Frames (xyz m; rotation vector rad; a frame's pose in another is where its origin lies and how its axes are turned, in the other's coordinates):
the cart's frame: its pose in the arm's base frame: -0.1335 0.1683 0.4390 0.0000 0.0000 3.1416
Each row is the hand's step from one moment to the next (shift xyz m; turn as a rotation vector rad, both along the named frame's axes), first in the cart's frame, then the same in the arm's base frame.
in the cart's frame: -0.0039 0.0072 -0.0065 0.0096 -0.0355 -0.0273
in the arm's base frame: 0.0039 -0.0072 -0.0065 -0.0096 0.0355 -0.0273
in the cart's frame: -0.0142 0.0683 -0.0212 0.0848 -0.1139 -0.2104
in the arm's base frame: 0.0142 -0.0683 -0.0212 -0.0848 0.1139 -0.2104
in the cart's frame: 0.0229 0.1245 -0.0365 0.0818 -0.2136 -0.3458
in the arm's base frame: -0.0229 -0.1245 -0.0365 -0.0818 0.2136 -0.3458
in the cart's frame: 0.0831 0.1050 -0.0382 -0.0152 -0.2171 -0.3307
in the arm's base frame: -0.0831 -0.1050 -0.0382 0.0152 0.2171 -0.3307
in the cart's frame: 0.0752 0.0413 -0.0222 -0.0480 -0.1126 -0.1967
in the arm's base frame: -0.0752 -0.0413 -0.0222 0.0480 0.1126 -0.1967
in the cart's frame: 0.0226 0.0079 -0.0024 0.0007 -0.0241 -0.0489
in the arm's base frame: -0.0226 -0.0079 -0.0024 -0.0007 0.0241 -0.0489
